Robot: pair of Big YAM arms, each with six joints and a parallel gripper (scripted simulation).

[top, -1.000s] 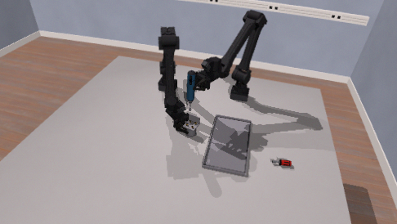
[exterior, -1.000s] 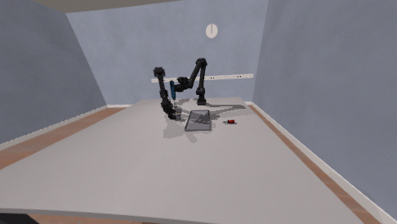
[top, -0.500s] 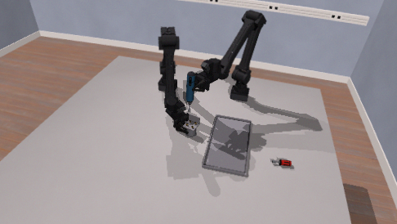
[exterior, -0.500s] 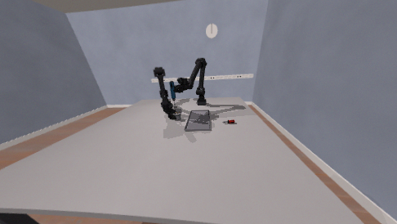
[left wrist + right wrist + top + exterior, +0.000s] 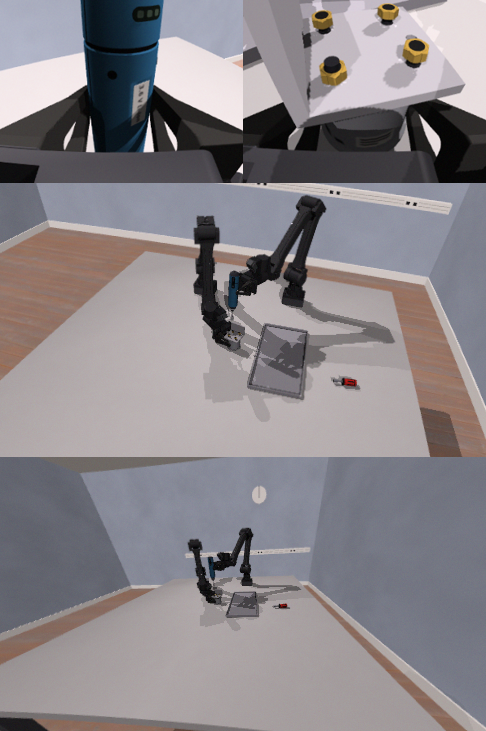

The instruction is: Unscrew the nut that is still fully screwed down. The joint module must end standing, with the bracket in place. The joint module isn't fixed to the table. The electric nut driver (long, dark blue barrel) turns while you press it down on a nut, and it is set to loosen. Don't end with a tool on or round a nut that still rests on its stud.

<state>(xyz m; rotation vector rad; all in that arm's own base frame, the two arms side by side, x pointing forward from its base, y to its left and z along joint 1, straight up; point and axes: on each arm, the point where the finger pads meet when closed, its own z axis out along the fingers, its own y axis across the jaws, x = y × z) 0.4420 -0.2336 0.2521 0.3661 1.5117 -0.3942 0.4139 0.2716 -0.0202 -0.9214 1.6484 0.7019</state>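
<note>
Now: right hand 50 mm below the grey bracket. Round my right hand: flat grey tray (220 mm to the left, 30 mm ahead, 20 mm below); nut (50 mm above, 20 mm to the right, 10 mm ahead); grey tip (140 mm above, 10 mm to the right, 10 mm behind).
</note>
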